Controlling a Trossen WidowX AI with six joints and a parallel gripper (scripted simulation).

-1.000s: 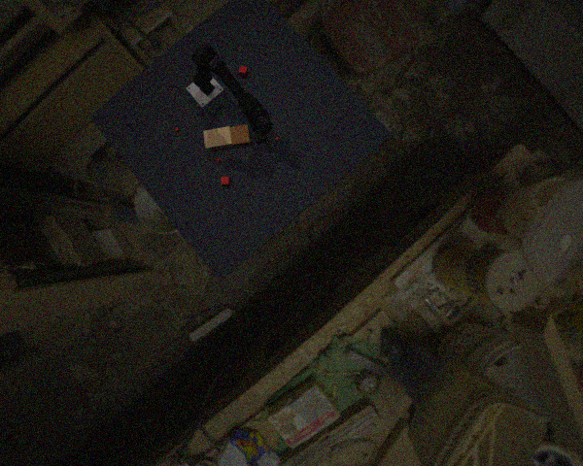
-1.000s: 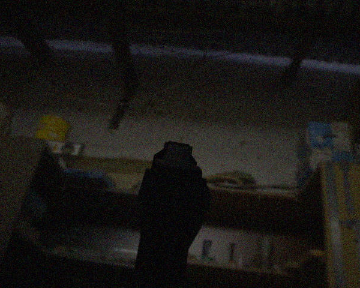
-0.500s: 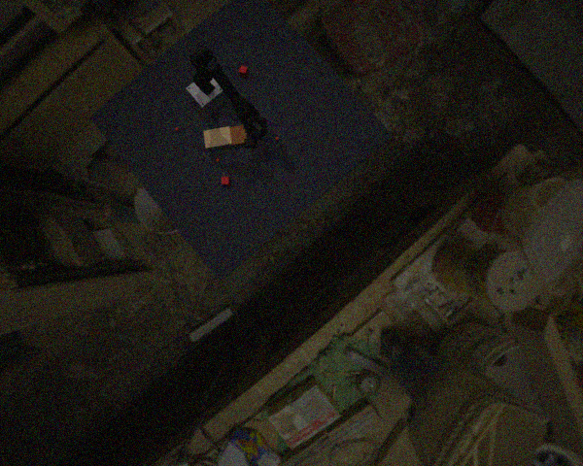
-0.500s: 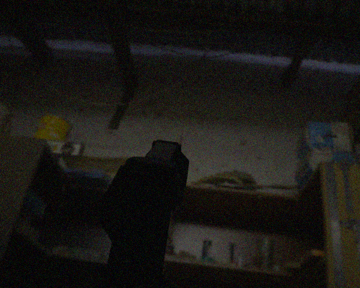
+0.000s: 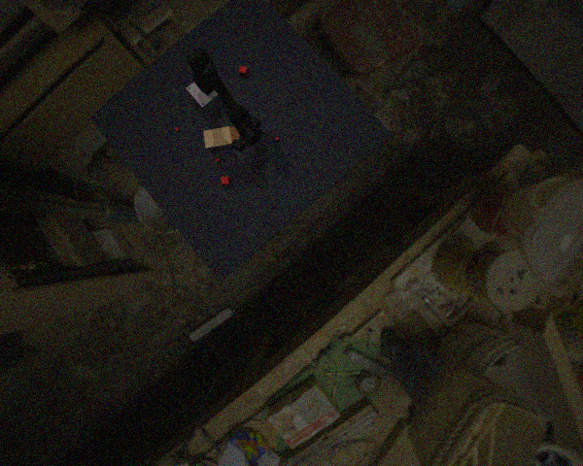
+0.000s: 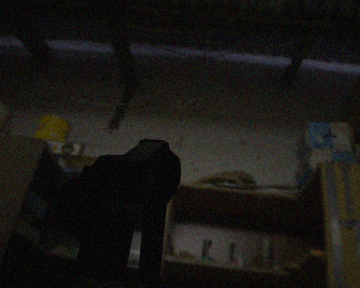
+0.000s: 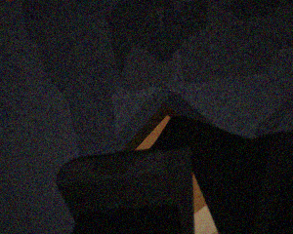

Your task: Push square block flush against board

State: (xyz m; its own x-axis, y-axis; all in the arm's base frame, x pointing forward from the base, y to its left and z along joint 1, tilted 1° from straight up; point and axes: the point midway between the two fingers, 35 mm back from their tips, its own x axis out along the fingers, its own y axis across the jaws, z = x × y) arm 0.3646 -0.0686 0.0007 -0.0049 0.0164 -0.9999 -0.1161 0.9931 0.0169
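My gripper tip is 80 mm past the brown square block and 40 mm above it. Also, from my gripper tip: pale rectangular board 170 mm behind, 100 mm to the right, 40 mm below.
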